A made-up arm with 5 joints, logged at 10 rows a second.
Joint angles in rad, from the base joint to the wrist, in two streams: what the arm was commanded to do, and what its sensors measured. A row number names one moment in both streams.
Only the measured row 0 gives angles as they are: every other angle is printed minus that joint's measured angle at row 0.
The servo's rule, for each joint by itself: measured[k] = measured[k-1] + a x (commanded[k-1-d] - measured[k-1]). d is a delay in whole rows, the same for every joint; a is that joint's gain. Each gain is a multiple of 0.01, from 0.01 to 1. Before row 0 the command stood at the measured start. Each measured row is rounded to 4 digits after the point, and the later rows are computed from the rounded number. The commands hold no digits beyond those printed.
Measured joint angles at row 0:
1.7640, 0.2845, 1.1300, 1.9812, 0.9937
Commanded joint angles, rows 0 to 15:
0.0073, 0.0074, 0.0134, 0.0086, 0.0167
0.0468, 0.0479, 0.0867, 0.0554, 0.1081
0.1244, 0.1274, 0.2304, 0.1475, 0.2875
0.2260, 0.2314, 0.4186, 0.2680, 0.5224
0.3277, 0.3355, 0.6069, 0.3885, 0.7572
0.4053, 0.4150, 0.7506, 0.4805, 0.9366
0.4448, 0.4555, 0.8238, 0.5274, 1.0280
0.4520, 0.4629, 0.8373, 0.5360, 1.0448
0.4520, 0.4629, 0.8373, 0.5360, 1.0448
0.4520, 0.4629, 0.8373, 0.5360, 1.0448
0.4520, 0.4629, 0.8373, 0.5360, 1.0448
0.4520, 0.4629, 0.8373, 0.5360, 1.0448
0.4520, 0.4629, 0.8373, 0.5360, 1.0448
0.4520, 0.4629, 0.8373, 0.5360, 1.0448
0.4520, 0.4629, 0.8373, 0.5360, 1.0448
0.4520, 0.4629, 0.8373, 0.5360, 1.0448
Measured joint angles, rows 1 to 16:
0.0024, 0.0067, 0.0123, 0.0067, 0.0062
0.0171, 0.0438, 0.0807, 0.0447, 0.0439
0.0525, 0.1190, 0.2184, 0.1249, 0.1340
0.1098, 0.2202, 0.4026, 0.2365, 0.2777
0.1817, 0.3240, 0.5906, 0.3551, 0.4551
0.2555, 0.4059, 0.7378, 0.4529, 0.6333
0.3180, 0.4505, 0.8169, 0.5110, 0.7793
0.3622, 0.4617, 0.8357, 0.5305, 0.8775
0.3918, 0.4628, 0.8372, 0.5348, 0.9394
0.4117, 0.4629, 0.8373, 0.5357, 0.9784
0.4250, 0.4629, 0.8373, 0.5359, 1.0030
0.4339, 0.4629, 0.8373, 0.5360, 1.0185
0.4399, 0.4629, 0.8373, 0.5360, 1.0282
0.4439, 0.4629, 0.8373, 0.5360, 1.0343
0.4466, 0.4629, 0.8373, 0.5360, 1.0382
0.4484, 0.4629, 0.8373, 0.5360, 1.0406
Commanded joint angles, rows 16 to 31:
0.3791, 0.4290, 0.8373, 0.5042, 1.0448
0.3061, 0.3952, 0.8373, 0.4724, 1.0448
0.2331, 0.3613, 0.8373, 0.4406, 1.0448
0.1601, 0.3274, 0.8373, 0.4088, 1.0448
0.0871, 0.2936, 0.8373, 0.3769, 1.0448
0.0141, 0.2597, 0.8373, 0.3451, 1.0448
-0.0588, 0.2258, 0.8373, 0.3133, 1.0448
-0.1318, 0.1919, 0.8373, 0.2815, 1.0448
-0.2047, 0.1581, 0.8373, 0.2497, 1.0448
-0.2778, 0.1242, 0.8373, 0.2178, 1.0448
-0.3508, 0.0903, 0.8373, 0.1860, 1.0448
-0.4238, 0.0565, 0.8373, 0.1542, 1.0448
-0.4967, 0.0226, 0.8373, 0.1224, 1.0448
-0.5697, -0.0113, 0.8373, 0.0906, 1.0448
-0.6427, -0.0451, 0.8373, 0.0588, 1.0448
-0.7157, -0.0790, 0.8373, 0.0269, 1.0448
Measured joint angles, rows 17 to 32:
0.4255, 0.4324, 0.8373, 0.5112, 1.0422
0.3861, 0.3989, 0.8373, 0.4809, 1.0432
0.3356, 0.3651, 0.8373, 0.4495, 1.0438
0.2777, 0.3312, 0.8373, 0.4178, 1.0442
0.2148, 0.2974, 0.8373, 0.3859, 1.0444
0.1486, 0.2635, 0.8373, 0.3541, 1.0445
0.0802, 0.2296, 0.8373, 0.3223, 1.0446
0.0102, 0.1957, 0.8373, 0.2905, 1.0447
-0.0607, 0.1619, 0.8373, 0.2587, 1.0447
-0.1323, 0.1280, 0.8373, 0.2268, 1.0447
-0.2044, 0.0941, 0.8373, 0.1950, 1.0447
-0.2768, 0.0603, 0.8373, 0.1632, 1.0447
-0.3494, 0.0264, 0.8373, 0.1314, 1.0447
-0.4221, -0.0075, 0.8373, 0.0996, 1.0447
-0.4949, -0.0413, 0.8373, 0.0678, 1.0447
-0.5678, -0.0752, 0.8373, 0.0359, 1.0447

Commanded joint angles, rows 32 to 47:
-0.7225, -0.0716, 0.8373, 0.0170, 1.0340
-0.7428, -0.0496, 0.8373, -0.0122, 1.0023
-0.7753, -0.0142, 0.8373, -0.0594, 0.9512
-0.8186, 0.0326, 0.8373, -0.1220, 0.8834
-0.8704, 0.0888, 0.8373, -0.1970, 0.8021
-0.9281, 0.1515, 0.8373, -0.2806, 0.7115
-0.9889, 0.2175, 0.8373, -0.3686, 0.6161
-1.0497, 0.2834, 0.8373, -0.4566, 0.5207
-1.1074, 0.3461, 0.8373, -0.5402, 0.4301
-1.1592, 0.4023, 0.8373, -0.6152, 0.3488
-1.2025, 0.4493, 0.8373, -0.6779, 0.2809
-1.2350, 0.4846, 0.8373, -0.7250, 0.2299
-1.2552, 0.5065, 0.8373, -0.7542, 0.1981
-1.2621, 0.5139, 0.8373, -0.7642, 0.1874
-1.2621, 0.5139, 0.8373, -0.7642, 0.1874
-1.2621, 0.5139, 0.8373, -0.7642, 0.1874
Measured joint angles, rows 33 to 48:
-0.6189, -0.0720, 0.8373, 0.0212, 1.0407
-0.6598, -0.0518, 0.8373, -0.0049, 1.0265
-0.6979, -0.0180, 0.8373, -0.0474, 0.9986
-0.7377, 0.0275, 0.8373, -0.1056, 0.9560
-0.7815, 0.0827, 0.8373, -0.1769, 0.8991
-0.8299, 0.1446, 0.8373, -0.2578, 0.8297
-0.8824, 0.2102, 0.8373, -0.3442, 0.7507
-0.9376, 0.2761, 0.8373, -0.4319, 0.6656
-0.9936, 0.3391, 0.8373, -0.5164, 0.5785
-1.0482, 0.3960, 0.8373, -0.5935, 0.4935
-1.0991, 0.4440, 0.8373, -0.6593, 0.4148
-1.1439, 0.4805, 0.8373, -0.7105, 0.3464
-1.1806, 0.5039, 0.8373, -0.7446, 0.2915
-1.2075, 0.5129, 0.8373, -0.7599, 0.2530
-1.2255, 0.5138, 0.8373, -0.7633, 0.2287
-1.2376, 0.5139, 0.8373, -0.7640, 0.2134

